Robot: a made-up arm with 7 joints.
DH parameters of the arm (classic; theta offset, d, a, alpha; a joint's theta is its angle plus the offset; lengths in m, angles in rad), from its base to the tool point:
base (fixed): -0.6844 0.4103 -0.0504 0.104
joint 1: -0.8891 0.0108 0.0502 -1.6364
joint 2: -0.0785 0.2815 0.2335 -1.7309
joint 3: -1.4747 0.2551 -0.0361 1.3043
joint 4: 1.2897 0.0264 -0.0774 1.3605
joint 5: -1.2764 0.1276 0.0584 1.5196
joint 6: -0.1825 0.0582 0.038 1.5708
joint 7: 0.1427 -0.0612 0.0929 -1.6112
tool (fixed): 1.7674 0.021 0 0
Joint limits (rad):
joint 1: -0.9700..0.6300
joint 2: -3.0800..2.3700
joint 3: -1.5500..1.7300
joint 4: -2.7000..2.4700
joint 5: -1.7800..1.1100
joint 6: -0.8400..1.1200
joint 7: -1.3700..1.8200
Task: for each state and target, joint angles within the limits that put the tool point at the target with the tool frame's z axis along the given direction. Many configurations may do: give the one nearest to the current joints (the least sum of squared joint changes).
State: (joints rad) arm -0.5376 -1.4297 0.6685 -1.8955 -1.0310 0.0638 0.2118
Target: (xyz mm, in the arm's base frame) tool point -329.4 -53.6 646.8 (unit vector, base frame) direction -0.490 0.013 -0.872
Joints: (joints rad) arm -0.9249 -1.6418 -0.0306 -1.9645 -1.0104 -0.1181 0.4710
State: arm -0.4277 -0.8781 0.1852 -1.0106 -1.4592 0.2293 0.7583
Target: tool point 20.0 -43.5 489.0 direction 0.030 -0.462 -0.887
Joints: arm -0.2687 -1.3229 -0.2357 -0.8424 -1.1769 0.2785 1.0898
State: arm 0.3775 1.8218 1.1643 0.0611 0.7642 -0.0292 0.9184
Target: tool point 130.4 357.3 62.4 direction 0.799 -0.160 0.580
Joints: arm 0.6300 1.8953 1.0069 0.2478 0.5686 0.4678 1.4858
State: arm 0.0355 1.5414 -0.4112 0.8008 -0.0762 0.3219 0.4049
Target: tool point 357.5 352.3 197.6 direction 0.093 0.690 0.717
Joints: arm 0.5161 1.4338 -0.2734 0.9721 -0.5483 -0.7050 0.9377
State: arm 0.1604 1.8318 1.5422 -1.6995 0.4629 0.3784 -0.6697
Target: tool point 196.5 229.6 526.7 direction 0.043 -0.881 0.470
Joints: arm 0.6300 2.3113 1.6411 -2.1898 0.1362 0.7926 -0.8489
